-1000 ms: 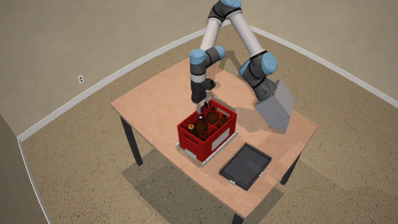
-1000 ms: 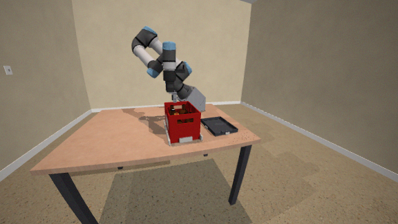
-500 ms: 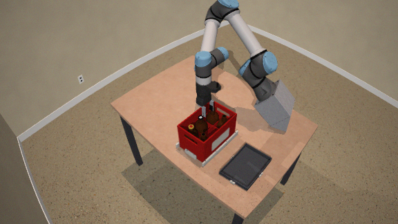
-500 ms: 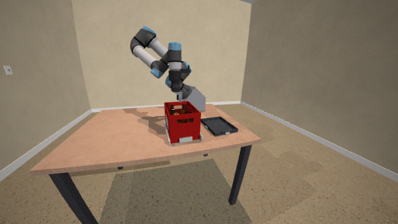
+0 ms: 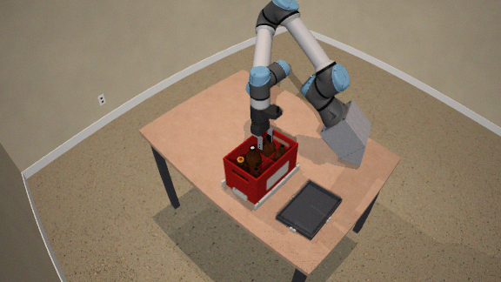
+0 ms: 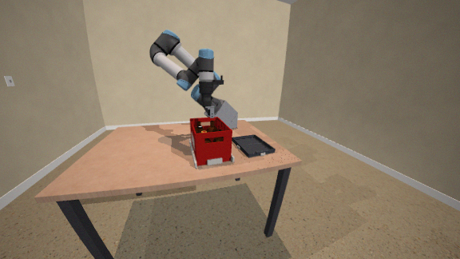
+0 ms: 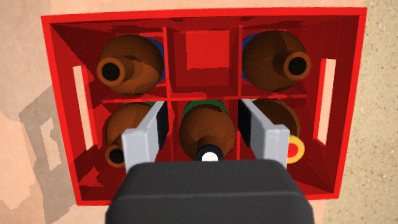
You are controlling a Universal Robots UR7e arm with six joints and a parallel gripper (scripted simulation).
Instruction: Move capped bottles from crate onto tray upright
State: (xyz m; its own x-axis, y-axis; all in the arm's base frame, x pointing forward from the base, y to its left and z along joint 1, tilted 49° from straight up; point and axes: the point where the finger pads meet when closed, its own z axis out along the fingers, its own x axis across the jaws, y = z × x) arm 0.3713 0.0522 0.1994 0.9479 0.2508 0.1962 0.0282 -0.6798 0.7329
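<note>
My hand is 10 mm short of the white-capped bottle, 60 mm to the left of it and 150 mm above it. Round my hand: dark tray 10 mm ahead, 280 mm to the left, 220 mm below; red crate 10 mm to the right, 150 mm below.
</note>
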